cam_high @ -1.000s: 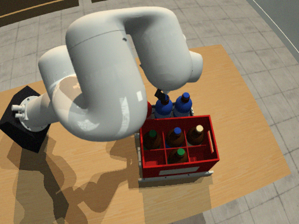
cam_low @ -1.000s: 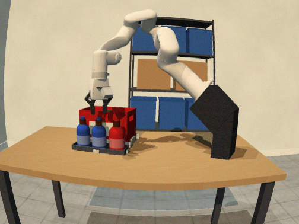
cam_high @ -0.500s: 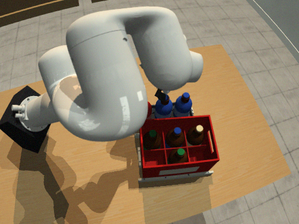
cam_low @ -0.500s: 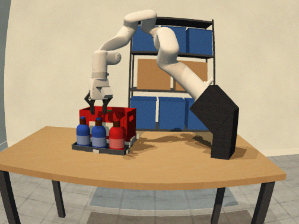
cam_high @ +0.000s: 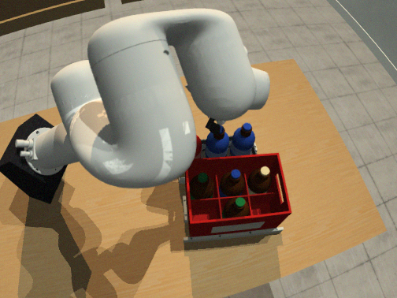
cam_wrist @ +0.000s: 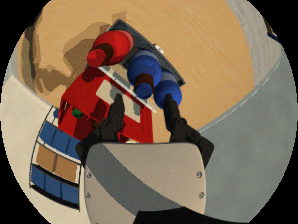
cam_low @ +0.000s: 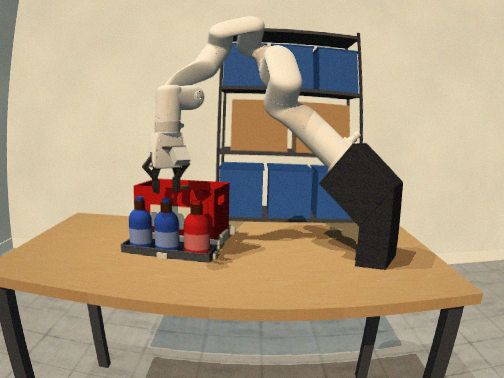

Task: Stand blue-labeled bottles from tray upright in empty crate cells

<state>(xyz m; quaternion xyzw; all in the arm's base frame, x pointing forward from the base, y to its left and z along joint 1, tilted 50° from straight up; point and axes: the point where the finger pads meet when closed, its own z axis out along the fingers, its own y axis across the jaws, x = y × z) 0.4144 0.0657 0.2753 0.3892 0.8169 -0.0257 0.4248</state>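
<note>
The red-labeled bottle lies 11 cm below my hand, 9 cm behind it and 3 cm to the left of it. Also, from my hand: red crate (19 cm to the right, 11 cm below, 5 cm behind); then dark tray (18 cm below).
</note>
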